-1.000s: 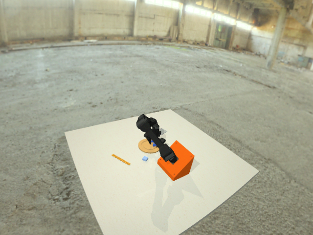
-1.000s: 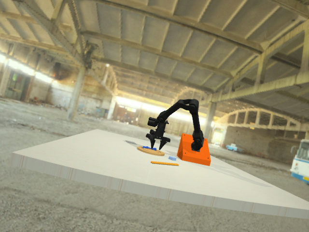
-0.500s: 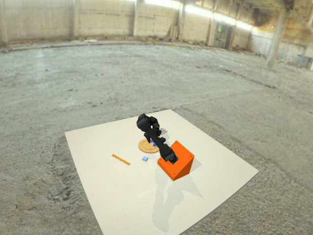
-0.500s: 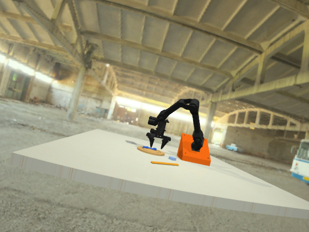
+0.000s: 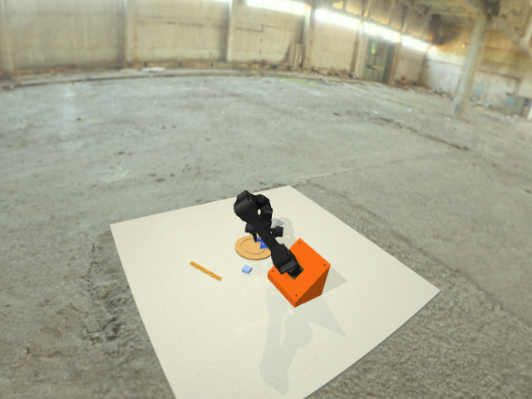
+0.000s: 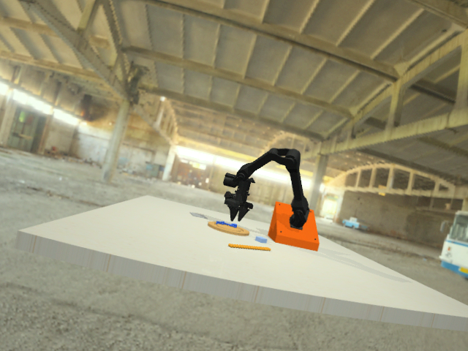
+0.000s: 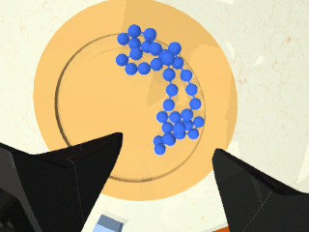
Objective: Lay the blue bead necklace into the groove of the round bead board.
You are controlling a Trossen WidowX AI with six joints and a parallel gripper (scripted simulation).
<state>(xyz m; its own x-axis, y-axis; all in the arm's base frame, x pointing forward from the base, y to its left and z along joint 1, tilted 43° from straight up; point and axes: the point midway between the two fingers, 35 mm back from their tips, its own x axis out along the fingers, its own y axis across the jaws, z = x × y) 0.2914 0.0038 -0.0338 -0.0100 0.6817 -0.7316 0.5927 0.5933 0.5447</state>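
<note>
The round tan bead board is 30 mm to the left of my gripper tip, 30 mm below it and 30 mm ahead of it. The rest, counted from my gripper tip: flat grey tile 200 mm to the right, 190 mm ahead, 40 mm below; then small light-blue block 150 mm to the left, 110 mm behind, 30 mm below.
</note>
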